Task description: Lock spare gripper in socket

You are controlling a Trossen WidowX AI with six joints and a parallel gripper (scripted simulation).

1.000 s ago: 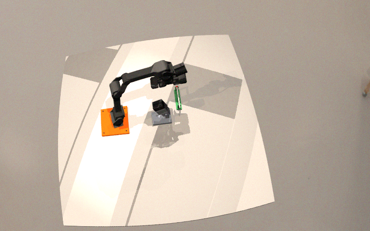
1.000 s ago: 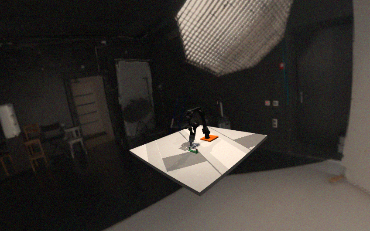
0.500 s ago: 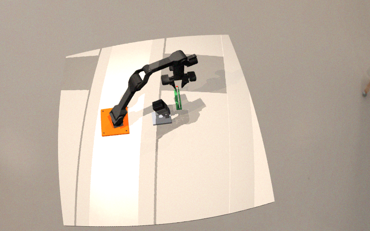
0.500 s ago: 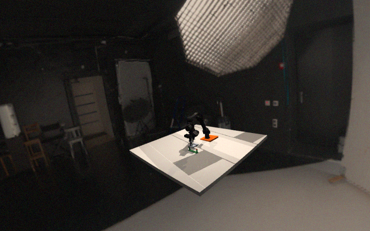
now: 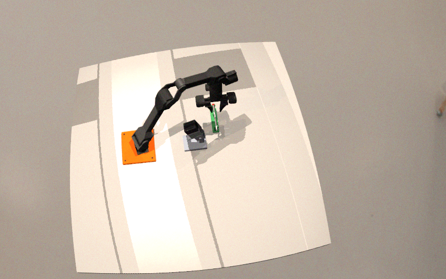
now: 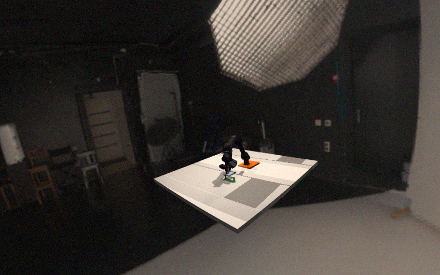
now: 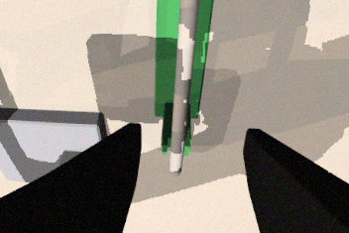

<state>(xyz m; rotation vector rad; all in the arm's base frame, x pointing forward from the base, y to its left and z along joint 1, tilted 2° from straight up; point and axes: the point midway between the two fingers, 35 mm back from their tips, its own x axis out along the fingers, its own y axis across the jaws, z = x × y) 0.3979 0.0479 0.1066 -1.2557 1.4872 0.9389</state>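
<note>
Right now my gripper tip is 7 cm above the green holder and 1 cm to the right of it. Round my gripper tip: grey mount (12 cm behind, 8 cm to the right, 4 cm below); then spare gripper (13 cm behind, 8 cm to the right, 3 cm above).
</note>
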